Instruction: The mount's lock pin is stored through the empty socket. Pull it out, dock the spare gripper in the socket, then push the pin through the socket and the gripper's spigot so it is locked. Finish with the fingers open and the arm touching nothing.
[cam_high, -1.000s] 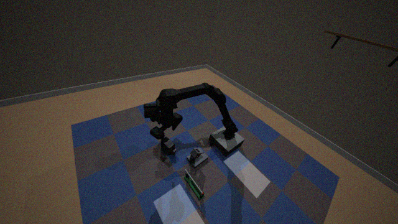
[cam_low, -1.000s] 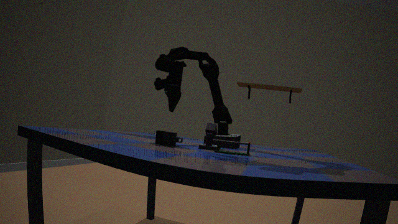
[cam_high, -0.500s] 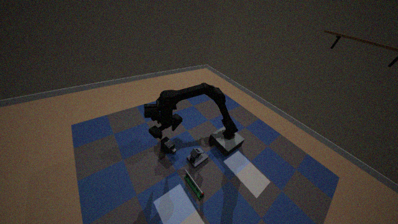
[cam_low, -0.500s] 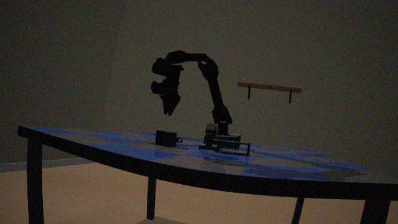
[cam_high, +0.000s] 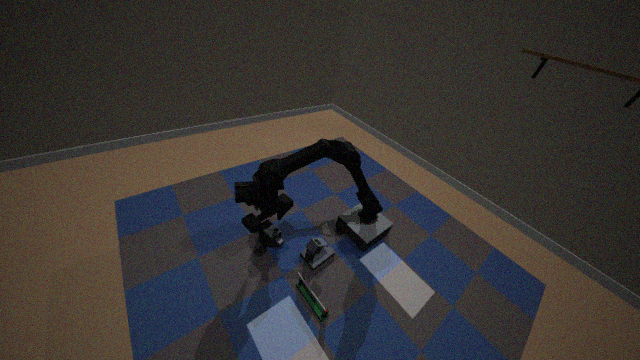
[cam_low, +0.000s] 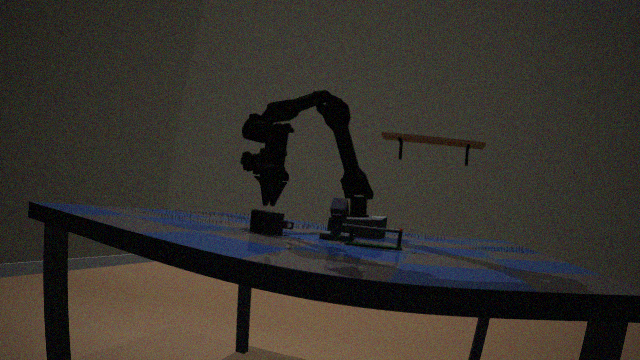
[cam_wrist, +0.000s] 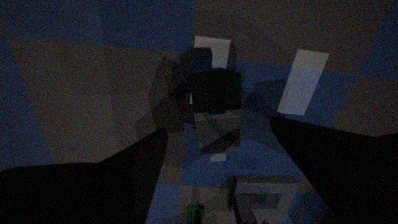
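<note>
Now: the spare gripper 4 cm below my gripper tip and 1 cm to the left of it. Also, from my gripper tip: socket: 16 cm to the left, 11 cm behind, 2 cm below; then green rack: 28 cm to the left, 5 cm below, 2 cm behind.
</note>
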